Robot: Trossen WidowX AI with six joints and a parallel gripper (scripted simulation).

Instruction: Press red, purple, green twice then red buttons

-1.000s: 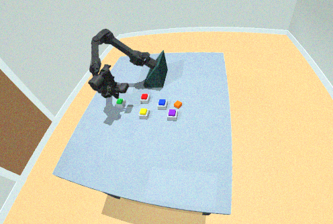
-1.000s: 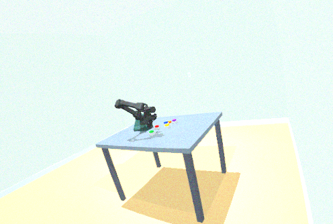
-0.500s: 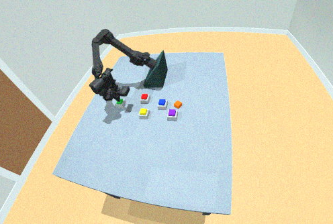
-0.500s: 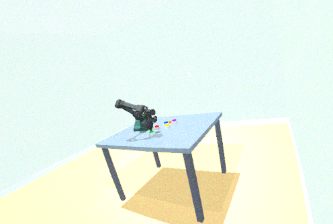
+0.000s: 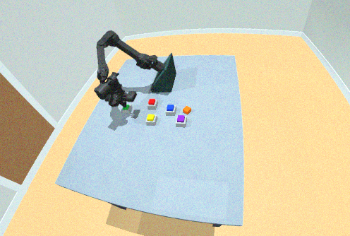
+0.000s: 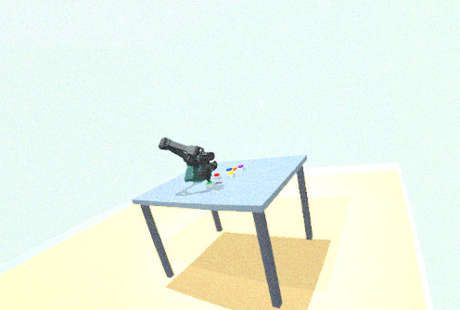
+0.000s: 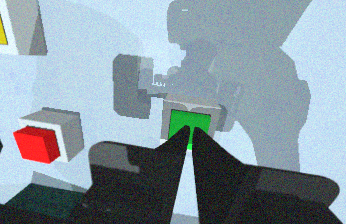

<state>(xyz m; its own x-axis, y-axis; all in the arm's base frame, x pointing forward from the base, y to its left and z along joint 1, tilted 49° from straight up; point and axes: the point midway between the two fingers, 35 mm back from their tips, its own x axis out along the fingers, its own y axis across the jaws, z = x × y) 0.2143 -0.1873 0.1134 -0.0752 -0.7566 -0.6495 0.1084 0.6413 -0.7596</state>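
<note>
The green button is 1 cm below my gripper tip. The rest, counted from my gripper tip: red button: 3 cm behind, 16 cm to the left; then yellow button: 8 cm ahead, 17 cm to the left; then blue button: 2 cm ahead, 27 cm to the left.
</note>
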